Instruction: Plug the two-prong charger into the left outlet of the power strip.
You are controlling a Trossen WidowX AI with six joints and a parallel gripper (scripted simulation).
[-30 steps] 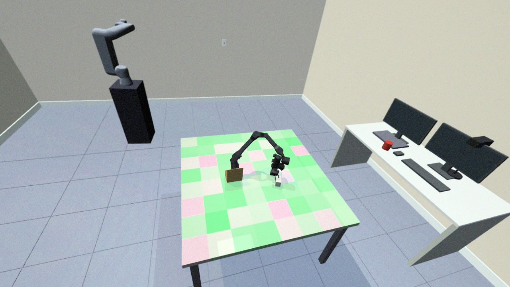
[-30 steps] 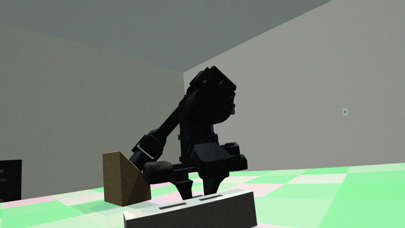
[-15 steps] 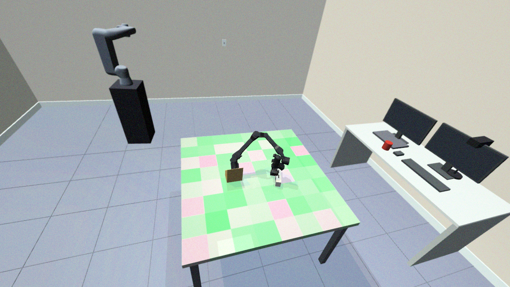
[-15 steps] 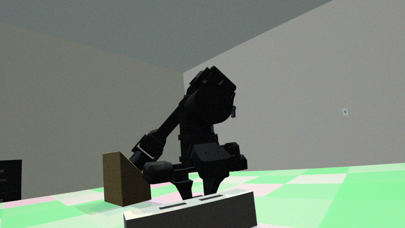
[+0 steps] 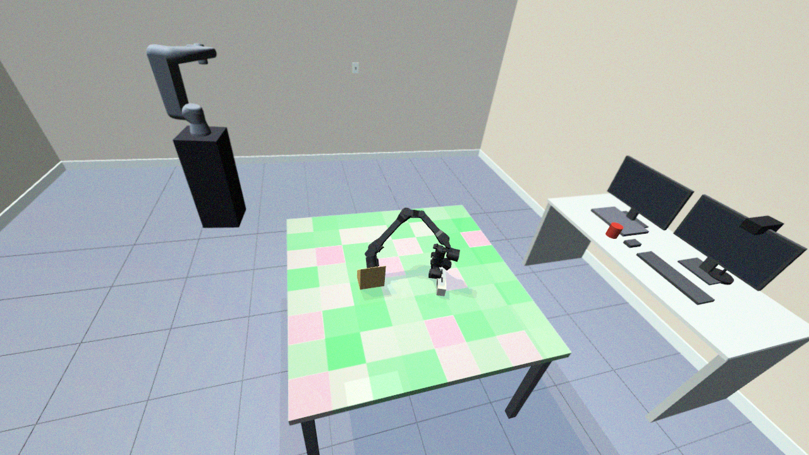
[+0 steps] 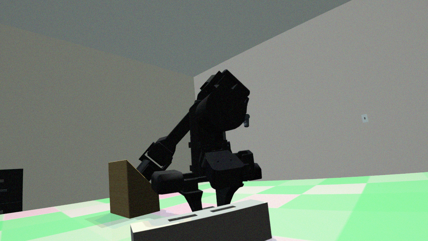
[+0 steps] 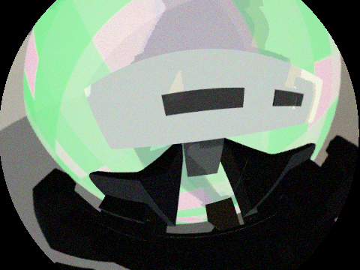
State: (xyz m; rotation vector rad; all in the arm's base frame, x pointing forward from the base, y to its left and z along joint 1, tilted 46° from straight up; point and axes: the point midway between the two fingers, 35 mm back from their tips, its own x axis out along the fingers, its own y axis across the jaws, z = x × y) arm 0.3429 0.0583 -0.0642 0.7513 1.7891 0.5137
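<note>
Now: the black charger 20 mm ahead of my gripper tip and 10 mm above it.
</note>
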